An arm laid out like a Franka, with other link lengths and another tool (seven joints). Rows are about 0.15 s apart.
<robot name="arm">
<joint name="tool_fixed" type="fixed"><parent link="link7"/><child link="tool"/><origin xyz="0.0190 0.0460 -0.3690" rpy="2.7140 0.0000 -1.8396"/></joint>
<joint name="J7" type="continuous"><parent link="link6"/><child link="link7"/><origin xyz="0.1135 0.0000 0.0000" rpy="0.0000 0.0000 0.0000"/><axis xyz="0 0 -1"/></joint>
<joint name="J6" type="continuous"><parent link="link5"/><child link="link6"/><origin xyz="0.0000 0.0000 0.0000" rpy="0.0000 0.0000 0.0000"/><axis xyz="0 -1 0"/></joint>
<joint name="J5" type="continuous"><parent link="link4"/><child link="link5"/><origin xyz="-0.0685 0.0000 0.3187" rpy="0.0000 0.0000 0.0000"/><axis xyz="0 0 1"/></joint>
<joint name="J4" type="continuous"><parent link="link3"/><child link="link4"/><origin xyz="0.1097 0.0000 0.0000" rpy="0.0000 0.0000 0.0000"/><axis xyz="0 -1 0"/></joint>
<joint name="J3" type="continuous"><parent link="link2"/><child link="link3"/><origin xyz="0.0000 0.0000 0.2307" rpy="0.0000 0.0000 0.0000"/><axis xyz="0 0 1"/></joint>
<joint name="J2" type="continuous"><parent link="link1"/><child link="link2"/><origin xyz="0.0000 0.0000 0.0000" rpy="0.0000 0.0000 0.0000"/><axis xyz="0 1 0"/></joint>
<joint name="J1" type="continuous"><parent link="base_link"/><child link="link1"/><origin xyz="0.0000 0.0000 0.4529" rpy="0.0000 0.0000 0.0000"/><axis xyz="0 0 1"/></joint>
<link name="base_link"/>
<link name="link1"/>
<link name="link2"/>
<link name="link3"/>
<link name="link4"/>
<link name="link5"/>
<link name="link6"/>
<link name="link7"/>
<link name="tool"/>
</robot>
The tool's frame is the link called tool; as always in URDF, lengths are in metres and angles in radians. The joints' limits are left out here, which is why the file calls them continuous.
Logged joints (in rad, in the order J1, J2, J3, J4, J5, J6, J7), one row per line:
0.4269 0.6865 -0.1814 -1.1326 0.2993 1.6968 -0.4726
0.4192 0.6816 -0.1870 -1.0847 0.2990 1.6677 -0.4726
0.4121 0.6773 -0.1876 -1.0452 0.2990 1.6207 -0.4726
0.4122 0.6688 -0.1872 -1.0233 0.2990 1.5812 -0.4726
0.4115 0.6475 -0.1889 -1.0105 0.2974 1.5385 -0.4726
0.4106 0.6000 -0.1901 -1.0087 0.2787 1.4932 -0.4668
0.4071 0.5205 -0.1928 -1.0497 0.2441 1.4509 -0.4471
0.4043 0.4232 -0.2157 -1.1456 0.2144 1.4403 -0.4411
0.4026 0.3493 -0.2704 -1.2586 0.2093 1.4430 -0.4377
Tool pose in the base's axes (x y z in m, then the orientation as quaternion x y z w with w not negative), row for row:
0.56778 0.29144 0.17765 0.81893 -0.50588 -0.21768 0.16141
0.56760 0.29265 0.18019 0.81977 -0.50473 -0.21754 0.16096
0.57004 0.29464 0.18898 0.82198 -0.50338 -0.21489 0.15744
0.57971 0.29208 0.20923 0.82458 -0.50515 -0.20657 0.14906
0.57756 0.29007 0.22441 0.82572 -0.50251 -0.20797 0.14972
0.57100 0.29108 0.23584 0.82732 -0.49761 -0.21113 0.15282
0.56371 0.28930 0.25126 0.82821 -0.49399 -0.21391 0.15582
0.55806 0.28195 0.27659 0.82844 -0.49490 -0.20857 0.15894
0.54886 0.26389 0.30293 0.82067 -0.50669 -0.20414 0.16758
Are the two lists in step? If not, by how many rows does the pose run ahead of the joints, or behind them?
The pose runs 2 rows behind the joints: the pose in row i belongs to the joints in row i - 2.
